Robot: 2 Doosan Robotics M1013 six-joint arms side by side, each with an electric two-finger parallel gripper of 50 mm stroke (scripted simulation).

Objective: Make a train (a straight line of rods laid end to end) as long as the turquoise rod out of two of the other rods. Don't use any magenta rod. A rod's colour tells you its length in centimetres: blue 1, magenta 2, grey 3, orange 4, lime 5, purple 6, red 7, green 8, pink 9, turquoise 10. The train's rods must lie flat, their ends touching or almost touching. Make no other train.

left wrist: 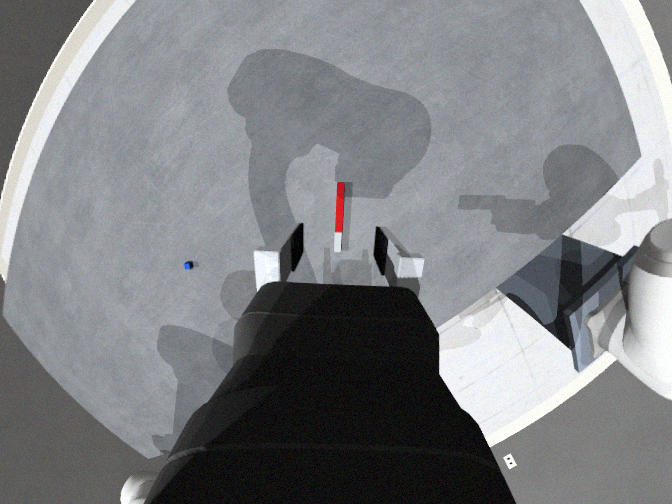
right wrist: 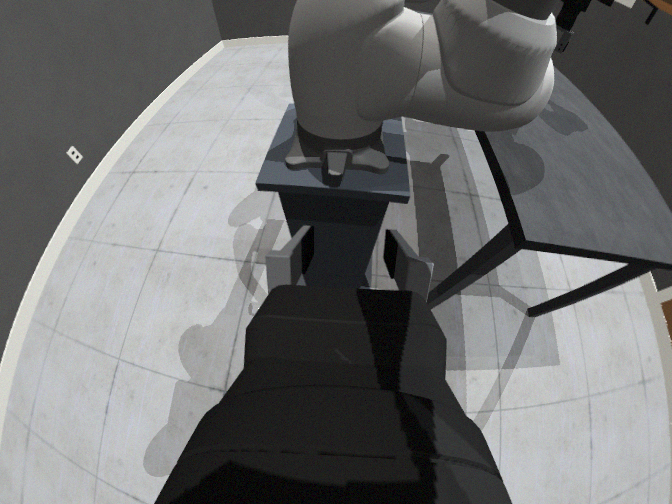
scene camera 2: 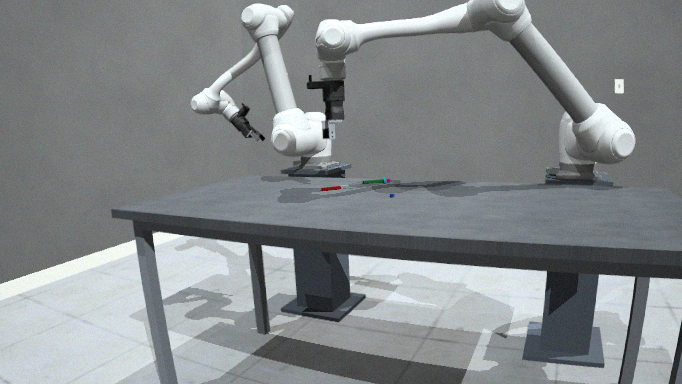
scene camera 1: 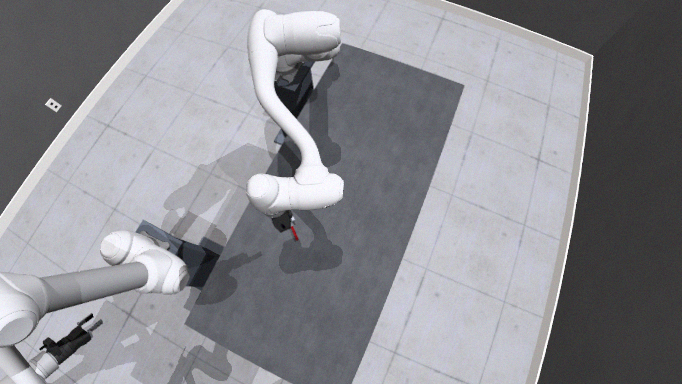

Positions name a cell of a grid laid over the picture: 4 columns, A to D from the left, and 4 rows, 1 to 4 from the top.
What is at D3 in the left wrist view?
An arm pedestal.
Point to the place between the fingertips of my right gripper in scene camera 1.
At A4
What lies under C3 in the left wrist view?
My left gripper.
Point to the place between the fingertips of my right gripper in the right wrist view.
C2
